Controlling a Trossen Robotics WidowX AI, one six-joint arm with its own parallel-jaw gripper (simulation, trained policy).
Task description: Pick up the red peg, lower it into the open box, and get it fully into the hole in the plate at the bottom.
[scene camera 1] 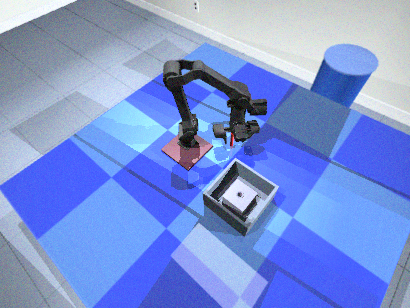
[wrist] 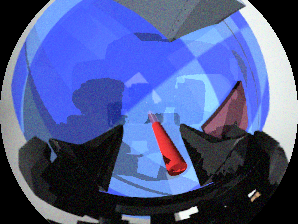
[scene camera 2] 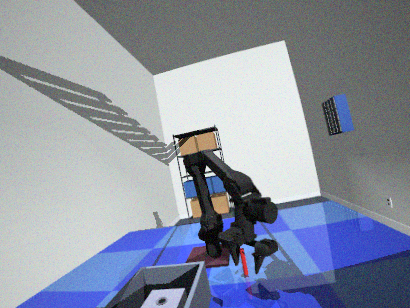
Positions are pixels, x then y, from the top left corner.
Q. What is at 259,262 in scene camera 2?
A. My gripper.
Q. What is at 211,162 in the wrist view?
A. My gripper.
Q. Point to a red peg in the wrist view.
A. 173,161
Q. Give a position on a pale plate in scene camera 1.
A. At 238,197
